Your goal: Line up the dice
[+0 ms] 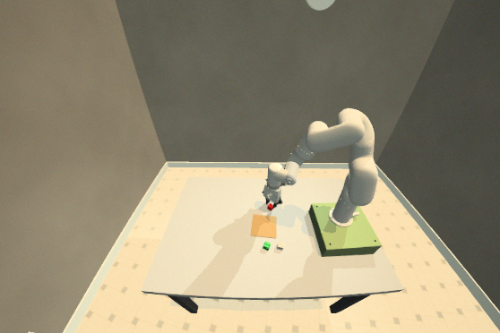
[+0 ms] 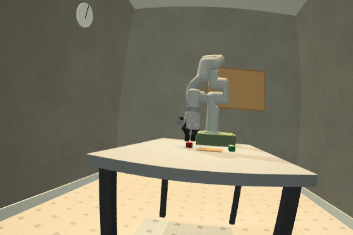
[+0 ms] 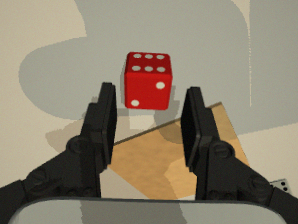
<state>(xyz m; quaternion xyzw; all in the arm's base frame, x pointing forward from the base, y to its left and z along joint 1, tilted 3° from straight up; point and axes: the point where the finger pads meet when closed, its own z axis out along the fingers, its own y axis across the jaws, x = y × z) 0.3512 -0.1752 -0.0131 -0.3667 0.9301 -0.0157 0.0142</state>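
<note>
Right now the red die is 4 cm below my hand. From my hand the other things lie so: green die (24 cm to the left, 7 cm ahead, 4 cm below); white die (25 cm to the left, 4 cm below); mat (12 cm to the left, 6 cm ahead, 5 cm below).
</note>
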